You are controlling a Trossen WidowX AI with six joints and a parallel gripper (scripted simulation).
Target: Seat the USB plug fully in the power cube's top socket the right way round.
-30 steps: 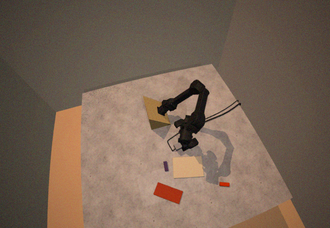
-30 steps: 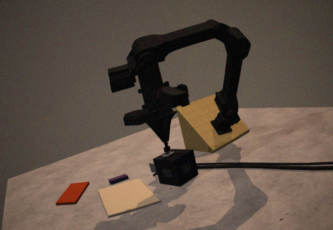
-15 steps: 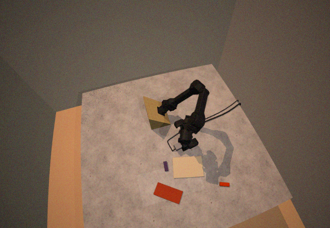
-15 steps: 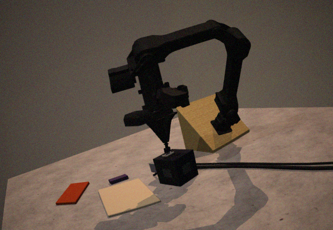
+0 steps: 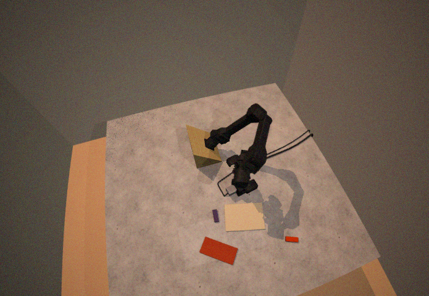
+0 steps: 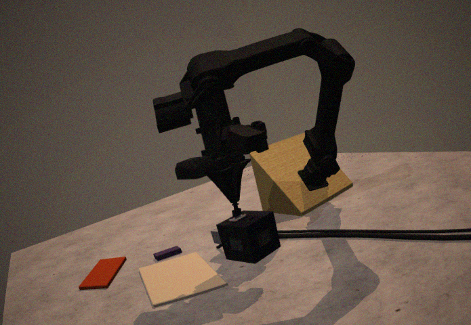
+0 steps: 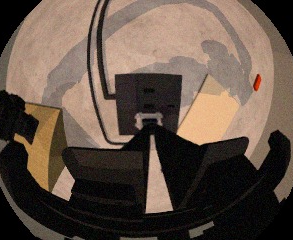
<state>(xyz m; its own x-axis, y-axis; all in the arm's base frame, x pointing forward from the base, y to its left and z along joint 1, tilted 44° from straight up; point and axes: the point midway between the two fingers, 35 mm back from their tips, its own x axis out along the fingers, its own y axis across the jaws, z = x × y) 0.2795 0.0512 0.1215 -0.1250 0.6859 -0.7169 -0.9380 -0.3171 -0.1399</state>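
The black USB plug lies 20 mm below my gripper tip. The rest, counted from my gripper tip: red plate: 290 mm ahead, 150 mm to the right, 100 mm below; purple block: 130 mm ahead, 140 mm to the right, 100 mm below; cream tile: 150 mm ahead, 100 mm below.
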